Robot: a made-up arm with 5 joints.
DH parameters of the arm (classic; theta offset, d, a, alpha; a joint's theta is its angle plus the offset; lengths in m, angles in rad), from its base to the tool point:
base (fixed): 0 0.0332 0.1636 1.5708
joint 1: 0 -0.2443 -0.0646 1.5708
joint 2: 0 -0.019 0.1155 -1.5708
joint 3: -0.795 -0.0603 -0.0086 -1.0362
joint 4: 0 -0.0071 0.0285 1.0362
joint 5: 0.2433 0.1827 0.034 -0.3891
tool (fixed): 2.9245 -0.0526 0 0
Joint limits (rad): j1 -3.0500..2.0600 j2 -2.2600..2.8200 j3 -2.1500..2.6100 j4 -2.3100..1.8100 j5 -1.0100..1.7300
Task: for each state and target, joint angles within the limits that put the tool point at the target. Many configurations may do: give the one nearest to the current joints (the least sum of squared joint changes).
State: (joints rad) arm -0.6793 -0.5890 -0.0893 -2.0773 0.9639
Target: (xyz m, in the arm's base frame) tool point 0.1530 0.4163 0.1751
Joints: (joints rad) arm 0.0360 -1.1956 -0.7241 -1.9754 1.2478
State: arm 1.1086 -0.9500 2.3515 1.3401 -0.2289
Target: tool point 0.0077 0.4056 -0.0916
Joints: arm 1.5295 -1.4230 1.6184 1.5572 -0.3699
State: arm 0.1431 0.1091 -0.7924 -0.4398 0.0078
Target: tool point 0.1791 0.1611 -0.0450
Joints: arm -0.1756 0.3497 -0.7511 0.3277 0.0433
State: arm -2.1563 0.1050 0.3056 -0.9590 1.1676
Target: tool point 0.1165 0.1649 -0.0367
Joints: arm -2.4029 0.0095 0.2633 -0.1986 1.0666
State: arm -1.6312 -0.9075 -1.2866 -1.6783 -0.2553
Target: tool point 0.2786 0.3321 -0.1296
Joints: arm -1.5281 -0.1422 -1.4369 -2.1483 -0.3029
